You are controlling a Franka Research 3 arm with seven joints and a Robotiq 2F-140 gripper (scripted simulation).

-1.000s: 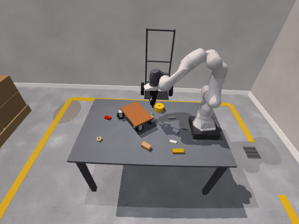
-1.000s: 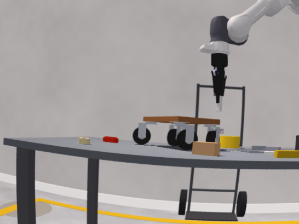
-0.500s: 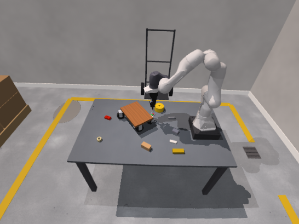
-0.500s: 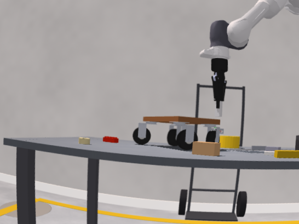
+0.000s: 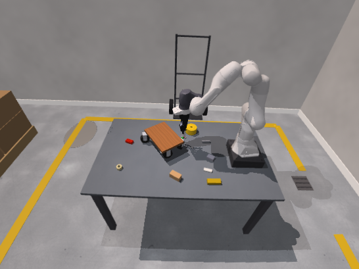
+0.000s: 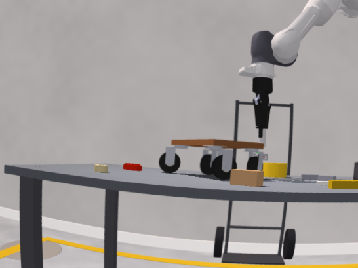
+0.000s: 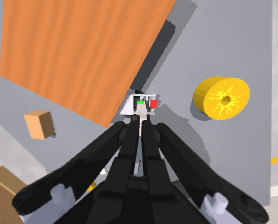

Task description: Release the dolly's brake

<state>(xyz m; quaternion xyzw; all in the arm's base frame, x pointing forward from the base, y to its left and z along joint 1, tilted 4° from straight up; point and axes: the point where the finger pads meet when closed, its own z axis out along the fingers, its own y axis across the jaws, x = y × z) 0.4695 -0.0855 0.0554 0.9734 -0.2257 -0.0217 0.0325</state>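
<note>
Right now the brake pedal is 10 mm to the right of my hand and 60 mm below it. Round my hand: red brick: 470 mm ahead, 10 mm to the right, 130 mm below; then tan block: 50 mm ahead, 330 mm to the left, 130 mm below; then yellow spool: 80 mm behind, 190 mm to the right, 120 mm below.
</note>
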